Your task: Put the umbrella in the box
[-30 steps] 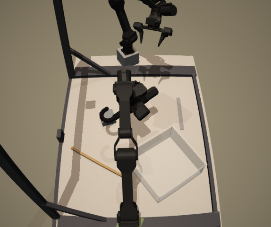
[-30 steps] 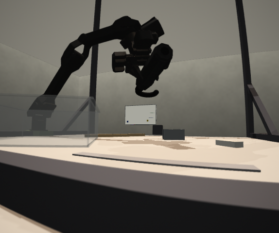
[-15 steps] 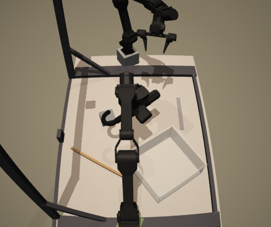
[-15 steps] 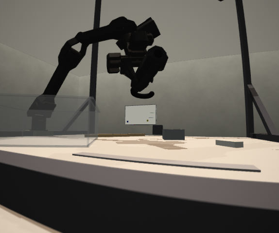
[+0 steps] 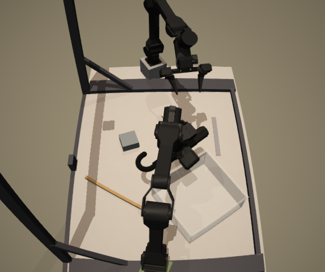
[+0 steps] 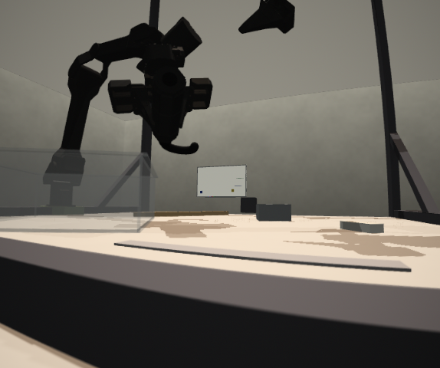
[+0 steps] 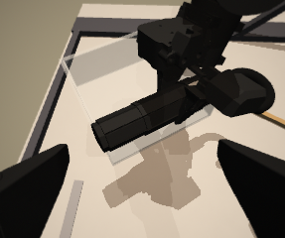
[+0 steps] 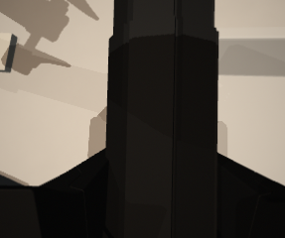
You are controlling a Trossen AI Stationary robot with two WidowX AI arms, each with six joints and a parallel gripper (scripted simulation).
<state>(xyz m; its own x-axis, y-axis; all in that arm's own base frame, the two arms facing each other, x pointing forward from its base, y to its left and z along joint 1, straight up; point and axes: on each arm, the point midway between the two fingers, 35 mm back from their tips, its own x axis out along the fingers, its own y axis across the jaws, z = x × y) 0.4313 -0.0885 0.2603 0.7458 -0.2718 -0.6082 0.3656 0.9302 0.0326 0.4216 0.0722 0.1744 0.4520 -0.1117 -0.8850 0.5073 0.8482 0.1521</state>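
My right hand is 15 cm above the clear storage box, 13 cm to the left of it and 7 cm short of it. Round my right hand: grey strip 20 cm below, 19 cm to the left, 18 cm ahead; then grey block 20 cm behind, 18 cm below, 16 cm to the left; then black umbrella 2 cm below, 2 cm behind, 1 cm to the left.
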